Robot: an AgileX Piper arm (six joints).
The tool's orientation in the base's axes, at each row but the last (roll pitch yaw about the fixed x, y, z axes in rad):
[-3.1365, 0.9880, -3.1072]
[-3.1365, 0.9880, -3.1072]
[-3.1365, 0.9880, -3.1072]
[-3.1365, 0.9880, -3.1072]
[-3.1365, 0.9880, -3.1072]
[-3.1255, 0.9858, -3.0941]
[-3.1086, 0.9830, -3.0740]
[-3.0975, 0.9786, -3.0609]
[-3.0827, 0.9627, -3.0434]
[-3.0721, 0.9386, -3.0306]
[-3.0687, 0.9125, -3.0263]
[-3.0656, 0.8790, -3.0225]
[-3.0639, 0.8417, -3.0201]
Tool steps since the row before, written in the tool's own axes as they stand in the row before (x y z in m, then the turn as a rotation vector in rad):
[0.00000, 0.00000, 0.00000, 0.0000, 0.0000, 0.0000]
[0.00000, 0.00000, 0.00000, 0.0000, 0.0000, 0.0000]
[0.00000, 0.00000, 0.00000, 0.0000, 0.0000, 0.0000]
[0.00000, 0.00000, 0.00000, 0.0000, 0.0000, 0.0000]
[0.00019, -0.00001, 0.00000, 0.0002, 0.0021, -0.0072]
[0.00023, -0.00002, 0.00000, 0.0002, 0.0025, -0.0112]
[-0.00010, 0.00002, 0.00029, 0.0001, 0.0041, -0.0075]
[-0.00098, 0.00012, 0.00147, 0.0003, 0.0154, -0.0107]
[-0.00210, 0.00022, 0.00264, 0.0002, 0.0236, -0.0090]
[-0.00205, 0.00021, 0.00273, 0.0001, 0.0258, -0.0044]
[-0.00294, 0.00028, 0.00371, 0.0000, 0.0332, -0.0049]
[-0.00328, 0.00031, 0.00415, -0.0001, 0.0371, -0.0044]
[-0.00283, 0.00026, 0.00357, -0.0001, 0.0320, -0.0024]
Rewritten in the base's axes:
[0.00000, 0.00000, 0.00000, 0.0000, 0.0000, 0.0000]
[0.00000, 0.00000, 0.00000, 0.0000, 0.0000, 0.0000]
[0.00000, 0.00000, 0.00000, 0.0000, 0.0000, 0.0000]
[0.00000, 0.00000, 0.00000, 0.0000, 0.0000, 0.0000]
[-0.00010, -0.00001, -0.00016, -0.0062, 0.0019, 0.0038]
[-0.00013, -0.00003, -0.00019, -0.0095, 0.0022, 0.0060]
[0.00030, 0.00003, -0.00008, -0.0065, 0.0039, 0.0040]
[0.00176, 0.00020, -0.00001, -0.0097, 0.0151, 0.0053]
[0.00335, 0.00039, 0.00021, -0.0087, 0.0234, 0.0042]
[0.00340, 0.00040, 0.00004, -0.0050, 0.0256, 0.0015]
[0.00471, 0.00055, 0.00005, -0.0058, 0.0330, 0.0015]
[0.00526, 0.00062, -0.00013, -0.0056, 0.0369, 0.0011]
[0.00452, 0.00053, -0.00027, -0.0038, 0.0319, 0.0000]

